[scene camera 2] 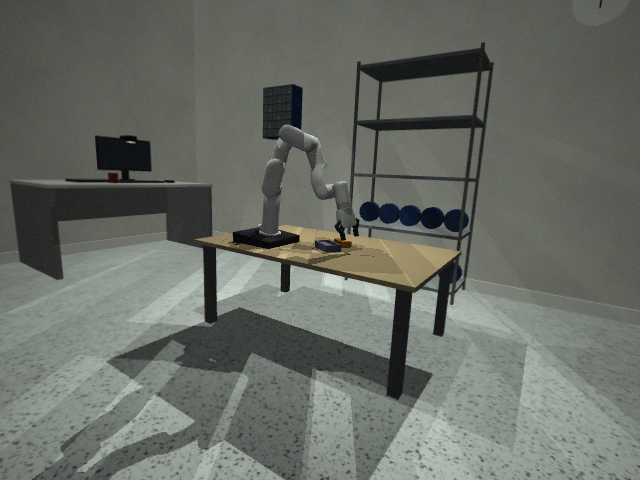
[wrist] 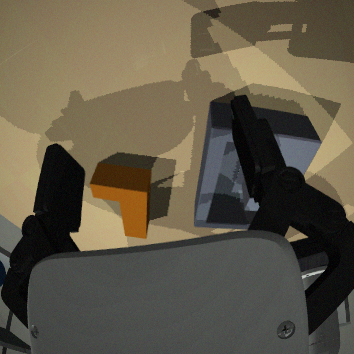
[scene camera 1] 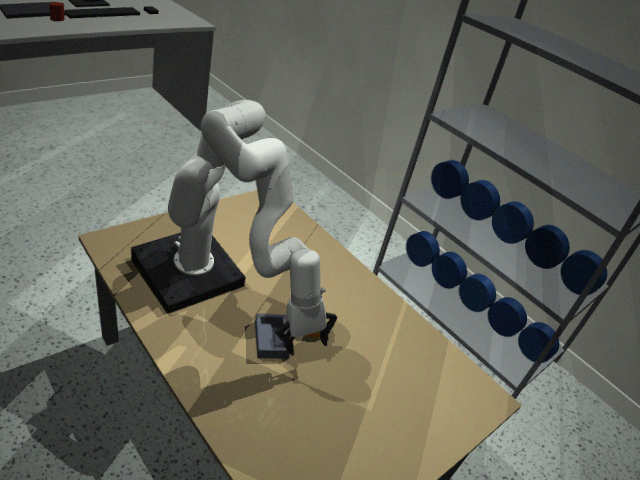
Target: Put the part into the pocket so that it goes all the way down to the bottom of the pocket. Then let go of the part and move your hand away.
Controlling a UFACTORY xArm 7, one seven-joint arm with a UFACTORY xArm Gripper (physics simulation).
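Places are measured from the arm's base along level axes (x ahead, y left, z up), in millimetres.
Pixels of known places: gripper, fingertip midpoint: (scene camera 2: pixel 350 238) (wrist: pixel 144 135) (scene camera 1: pixel 307 347); arm's base, link origin: (scene camera 2: pixel 269 233) (wrist: pixel 310 277) (scene camera 1: pixel 193 261).
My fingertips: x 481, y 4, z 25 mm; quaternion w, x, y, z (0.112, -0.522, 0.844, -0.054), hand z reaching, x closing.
Observation:
Ahead of a thing's pixels: the offset from my fingertips to its top centre. Level surfaces: height alone.
An orange L-shaped part @(dx -88, dy +139, dz -42 mm) (scene camera 1: pixel 313 335) (scene camera 2: pixel 343 242) (wrist: pixel 136 210) lies on the table, outside the pocket and a small gap from the grey-blue pocket block @(dx -121, dy -5, dz -36 mm) (scene camera 1: pixel 272 354) (scene camera 2: pixel 327 246) (wrist: pixel 287 121). My gripper (scene camera 1: pixel 308 347) (scene camera 2: pixel 349 237) (wrist: pixel 144 135) is open and empty above the table. In the wrist view the part shows between the two spread fingers, nearer the left one, with its short arm pointing left. The right finger shows over the block and hides part of its pocket. In scene camera 1 the hand covers much of the part and the block's right side.
The wooden table @(dz -72 mm) (scene camera 1: pixel 413 413) (scene camera 2: pixel 413 258) carries the arm's black base plate (scene camera 1: pixel 170 297) (scene camera 2: pixel 248 238) behind the block. A shelf rack (scene camera 1: pixel 417 155) (scene camera 2: pixel 354 124) with blue discs stands beyond the table. A grey desk (scene camera 1: pixel 183 77) (scene camera 2: pixel 36 222) stands farther off.

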